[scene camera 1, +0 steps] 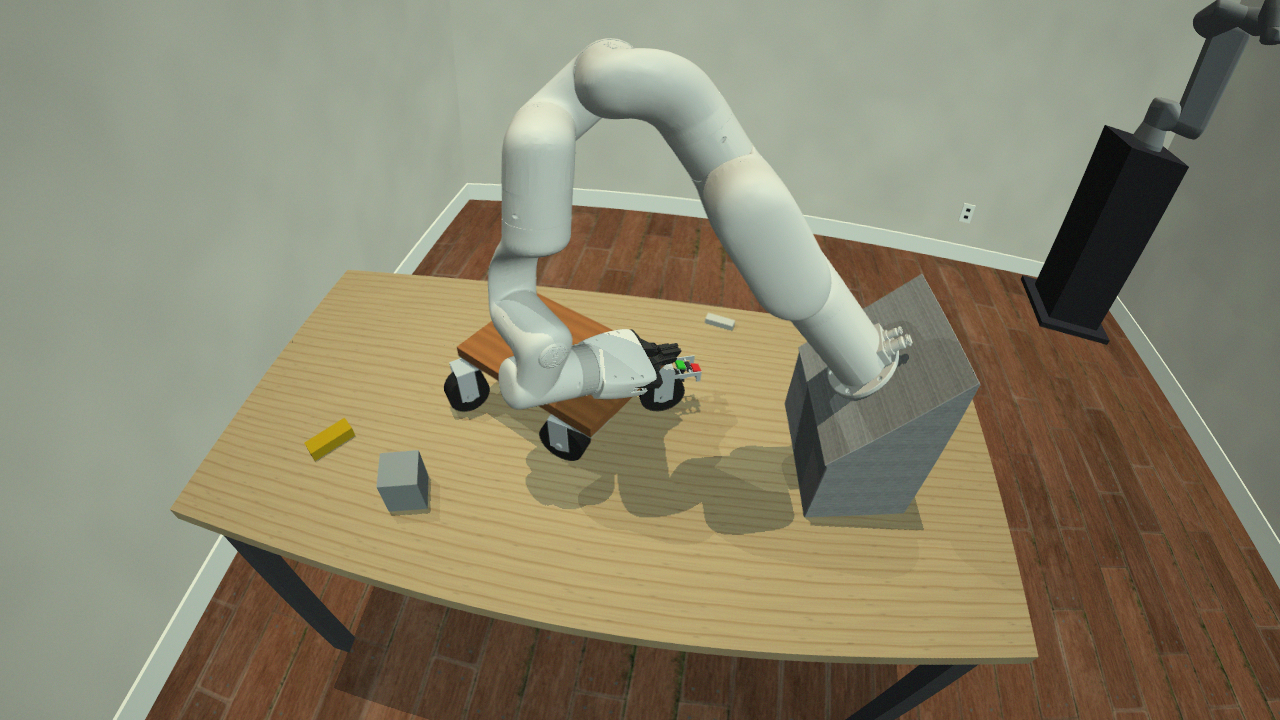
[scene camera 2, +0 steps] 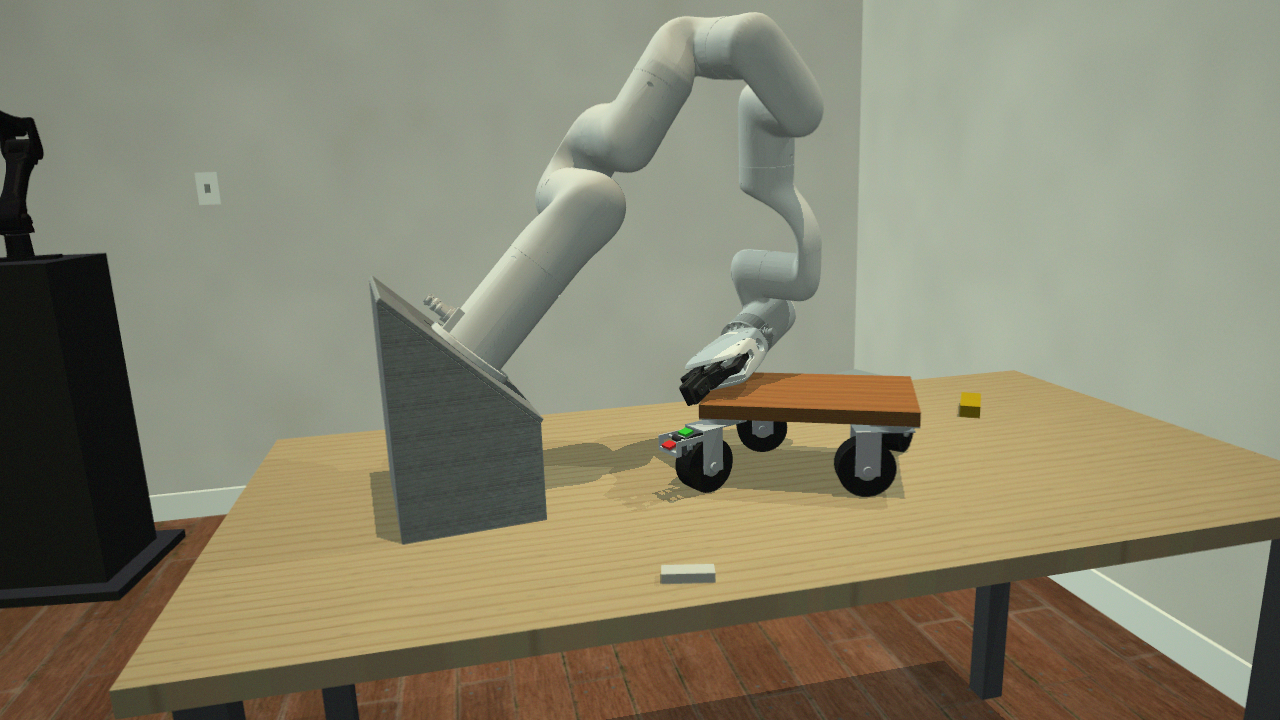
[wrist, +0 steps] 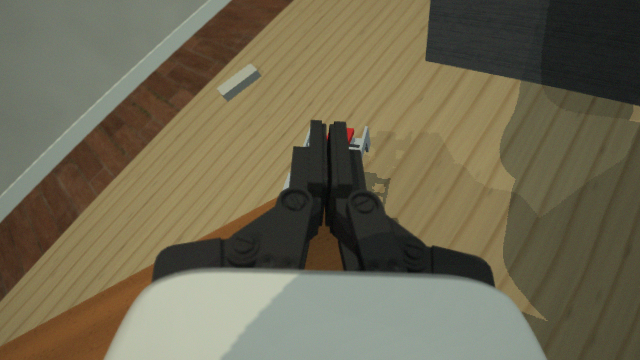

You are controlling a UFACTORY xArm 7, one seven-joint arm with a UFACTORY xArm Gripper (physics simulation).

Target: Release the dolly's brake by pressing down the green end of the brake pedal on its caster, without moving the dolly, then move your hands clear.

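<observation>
The dolly has a brown wooden deck [scene camera 1: 577, 322] [scene camera 2: 823, 395] [wrist: 75, 315] on black-wheeled casters. The caster nearest the arm's base carries the brake pedal, with a green end [scene camera 1: 680, 364] [scene camera 2: 685, 431] close to the deck and a red end [scene camera 1: 695, 368] [scene camera 2: 668, 444] [wrist: 350, 133] farther out. My gripper [scene camera 1: 676, 350] [scene camera 2: 690, 396] [wrist: 325, 144] is shut and empty. Its tips point down toward the pedal; in scene camera 2 they are above the green end with a visible gap. In the wrist view the fingers hide the green end and part of the red end.
A grey cube [scene camera 1: 402, 481] and a yellow block [scene camera 1: 330, 438] [scene camera 2: 969, 404] lie beyond the dolly from the base. A white block [scene camera 1: 719, 321] [scene camera 2: 687, 574] [wrist: 239, 82] lies near one table edge. The arm's grey pedestal [scene camera 1: 877, 456] [scene camera 2: 465, 447] [wrist: 490, 40] stands on the pedal side.
</observation>
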